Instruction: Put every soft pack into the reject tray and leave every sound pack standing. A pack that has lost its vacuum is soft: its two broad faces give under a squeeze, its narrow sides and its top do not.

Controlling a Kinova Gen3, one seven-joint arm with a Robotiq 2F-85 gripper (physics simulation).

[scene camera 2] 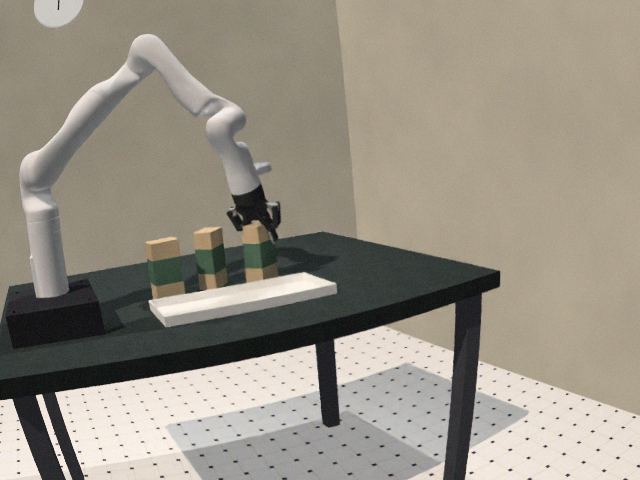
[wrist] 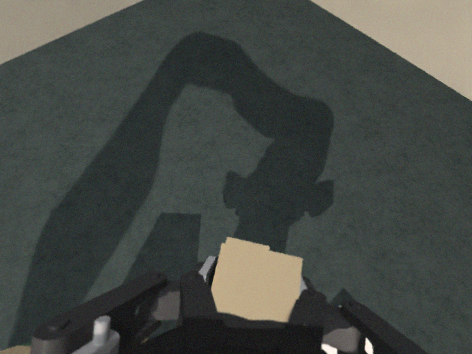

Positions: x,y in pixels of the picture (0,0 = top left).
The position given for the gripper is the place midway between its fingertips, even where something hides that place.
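Labels:
The gripper can be seen in scene camera 2 (264,243), and the wrist view (250,275) shows it too.

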